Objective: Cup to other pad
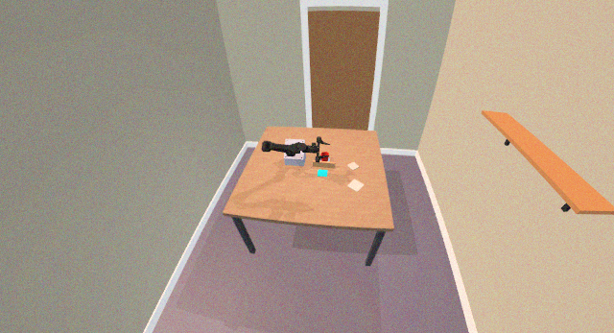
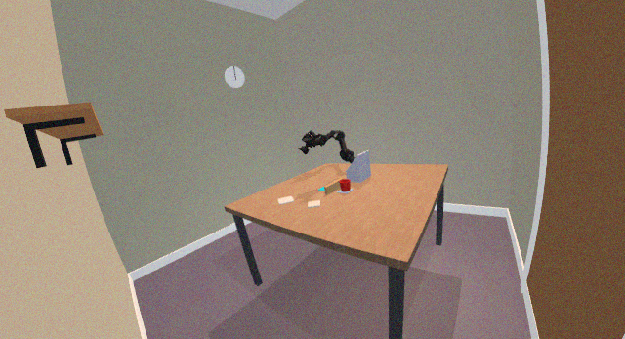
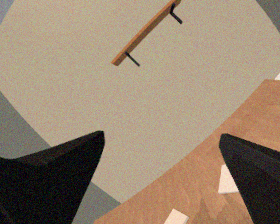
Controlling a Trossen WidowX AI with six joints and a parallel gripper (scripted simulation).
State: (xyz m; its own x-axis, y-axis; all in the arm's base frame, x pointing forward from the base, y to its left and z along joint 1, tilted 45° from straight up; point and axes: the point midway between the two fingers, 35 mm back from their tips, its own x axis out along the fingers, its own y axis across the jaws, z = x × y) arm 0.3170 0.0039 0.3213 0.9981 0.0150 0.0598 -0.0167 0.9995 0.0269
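Right now my gripper tip is 31 cm above the red cup, 30 cm to the right of it and 6 cm past it. Round my gripper tip: low wooden bar 33 cm below, 21 cm to the left, 6 cm behind; then cyan pad 36 cm below, 12 cm to the left, 7 cm behind; then green marble 33 cm below, 31 cm to the left, 6 cm behind.
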